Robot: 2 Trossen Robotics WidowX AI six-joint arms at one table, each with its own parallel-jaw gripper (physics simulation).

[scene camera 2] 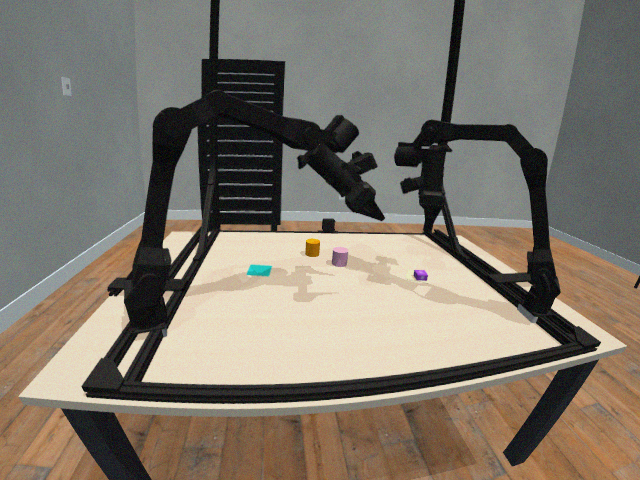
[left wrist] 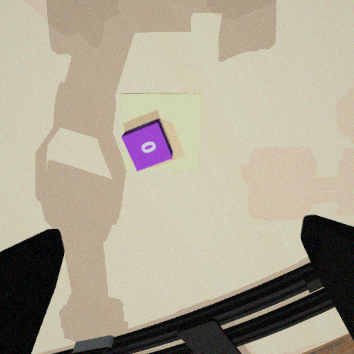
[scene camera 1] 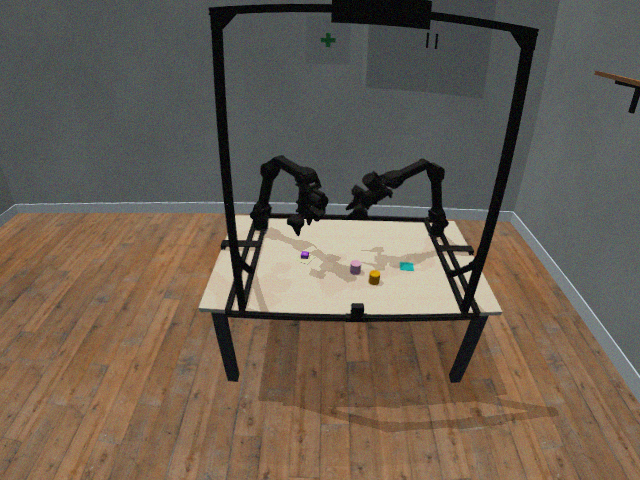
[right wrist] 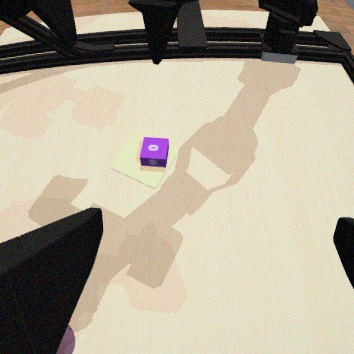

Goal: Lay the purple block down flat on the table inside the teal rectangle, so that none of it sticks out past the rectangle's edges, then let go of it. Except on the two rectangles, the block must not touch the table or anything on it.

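Places are measured from the left arm's base along level axes (x down, y right, z back), in millimetres.
Pixels of known places: left gripper, fingertip midpoint: (scene camera 2: 427, 224) (left wrist: 183, 235) (scene camera 1: 303, 230) (right wrist: 111, 51); right gripper, fingertip midpoint: (scene camera 2: 378, 213) (scene camera 1: 345, 214) (right wrist: 222, 225); left arm's base, link origin: (scene camera 2: 536, 309) (scene camera 1: 260, 227) (right wrist: 277, 43); right arm's base, link origin: (scene camera 2: 148, 321) (scene camera 1: 436, 233).
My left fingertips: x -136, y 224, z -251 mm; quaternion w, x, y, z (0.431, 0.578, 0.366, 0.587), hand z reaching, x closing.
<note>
For each thing: its top centre in the pictures, then the offset to it from my left fingertips. "pt": a spot on its surface instead.
- purple block, top centre: (left wrist: 146, 147) (right wrist: 153, 147) (scene camera 2: 421, 272) (scene camera 1: 304, 253) dx +136, dy -27, dz -2 mm
- pale yellow-green rectangle, surface spot: (left wrist: 185, 110) (right wrist: 123, 162) pt dx +154, dy +13, dz -14 mm
- teal rectangle, surface spot: (scene camera 2: 259, 270) (scene camera 1: 406, 266) pt dx +154, dy -13, dz -462 mm
- pink cylinder, top centre: (right wrist: 32, 340) (scene camera 2: 340, 249) (scene camera 1: 355, 263) dx +110, dy +55, dz -231 mm
- orange cylinder, top centre: (scene camera 2: 313, 241) (scene camera 1: 375, 273) dx +110, dy +117, dz -312 mm
The purple block (scene camera 1: 305, 254) (scene camera 2: 420, 274) (left wrist: 148, 147) (right wrist: 154, 151) lies flat on a pale yellow-green rectangle (left wrist: 185, 110) (right wrist: 130, 155), turned at an angle to its edges, with a white ring mark on top. The teal rectangle (scene camera 1: 406, 266) (scene camera 2: 259, 270) lies bare, right of centre in scene camera 1. My left gripper (scene camera 1: 303, 225) (scene camera 2: 429, 223) (left wrist: 183, 235) is open and empty, pointing down above the table near the block. My right gripper (scene camera 1: 352, 200) (scene camera 2: 382, 217) (right wrist: 222, 225) is open and empty, tilted and high over the table, farther from the block.
A pink cylinder (scene camera 1: 355, 267) (scene camera 2: 339, 256) (right wrist: 67, 341) and an orange cylinder (scene camera 1: 374, 277) (scene camera 2: 312, 248) stand between the two rectangles, the orange one nearer the teal rectangle. Black frame rails (scene camera 1: 289, 316) (scene camera 2: 330, 388) run along the edges of the table. Arm shadows cross the table top.
</note>
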